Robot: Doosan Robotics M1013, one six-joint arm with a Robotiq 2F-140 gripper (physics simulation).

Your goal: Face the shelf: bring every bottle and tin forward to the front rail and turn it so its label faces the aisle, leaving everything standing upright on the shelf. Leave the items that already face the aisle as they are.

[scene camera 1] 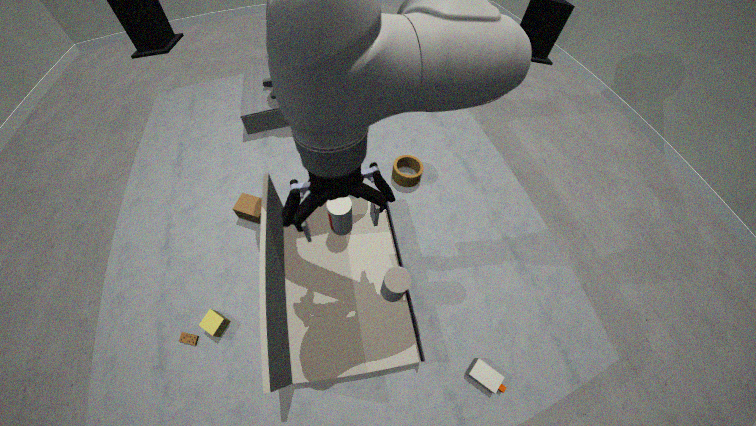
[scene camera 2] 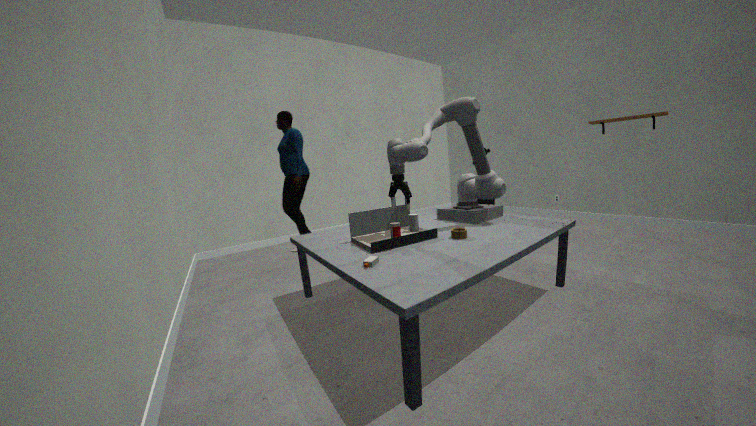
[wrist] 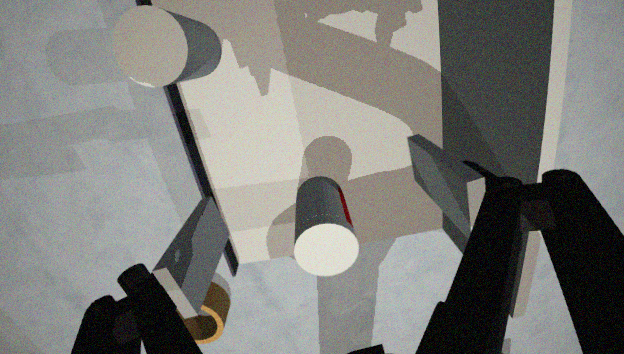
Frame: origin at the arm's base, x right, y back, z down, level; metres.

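Seen in the pictures: gripper, fingertip midpoint: (scene camera 1: pixel 341 227) (scene camera 2: pixel 400 208) (wrist: pixel 313 188); arm's base, link origin: (scene camera 2: pixel 468 207).
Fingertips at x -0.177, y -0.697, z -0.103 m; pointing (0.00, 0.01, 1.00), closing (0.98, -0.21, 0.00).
Note:
Pixels of each thing's top centre, then the offset from my fingertips to it.
- grey tin with a white top, top centre: (wrist: pixel 326 251) (scene camera 1: pixel 339 204) (scene camera 2: pixel 413 214) dx +0.006, dy +0.088, dz +0.050 m
- front rail, top centre: (wrist: pixel 171 107) (scene camera 1: pixel 402 265) (scene camera 2: pixel 406 235) dx -0.139, dy -0.045, dz +0.134 m
- second tin, top centre: (wrist: pixel 149 47) (scene camera 1: pixel 397 279) (scene camera 2: pixel 394 223) dx -0.110, dy -0.099, dz +0.060 m
- orange-brown ring, top centre: (wrist: pixel 193 324) (scene camera 1: pixel 408 165) (scene camera 2: pixel 458 229) dx -0.208, dy +0.281, dz +0.144 m
- white box with an orange tip, top centre: (scene camera 1: pixel 490 378) (scene camera 2: pixel 370 259) dx -0.320, dy -0.339, dz +0.166 m
- brown block, top centre: (scene camera 1: pixel 249 204) dx +0.270, dy +0.163, dz +0.144 m
- yellow block, top centre: (scene camera 1: pixel 211 322) dx +0.335, dy -0.160, dz +0.156 m
- small speckled block, top centre: (scene camera 1: pixel 188 338) dx +0.411, dy -0.199, dz +0.186 m
A grey tin with a white top (scene camera 1: pixel 341 221) (scene camera 2: pixel 413 222) (wrist: pixel 326 249) stands upright near the robot-side end of the shelf (scene camera 1: pixel 275 322) (scene camera 2: pixel 370 222) (wrist: pixel 240 150), back from the front rail (scene camera 1: pixel 415 330) (scene camera 2: pixel 407 240) (wrist: pixel 188 142). A strip of its red label shows on the side toward the back panel. A second tin (scene camera 1: pixel 394 288) (scene camera 2: pixel 395 230) (wrist: pixel 150 46) stands upright at the rail, its red label facing the aisle in scene camera 2. My gripper (scene camera 1: pixel 341 224) (scene camera 2: pixel 401 203) (wrist: pixel 313 188) is open and empty, pointing down over the first tin, with a finger toward each side of it.
An orange-brown ring (scene camera 1: pixel 407 177) (scene camera 2: pixel 458 233) (wrist: pixel 220 322) lies beyond the rail, near the shelf's robot-side end. A white box with an orange tip (scene camera 1: pixel 486 375) (scene camera 2: pixel 371 261) lies on the aisle side. Behind the back panel are a brown block (scene camera 1: pixel 247 206), a yellow block (scene camera 1: pixel 213 322) and a small speckled block (scene camera 1: pixel 188 339).

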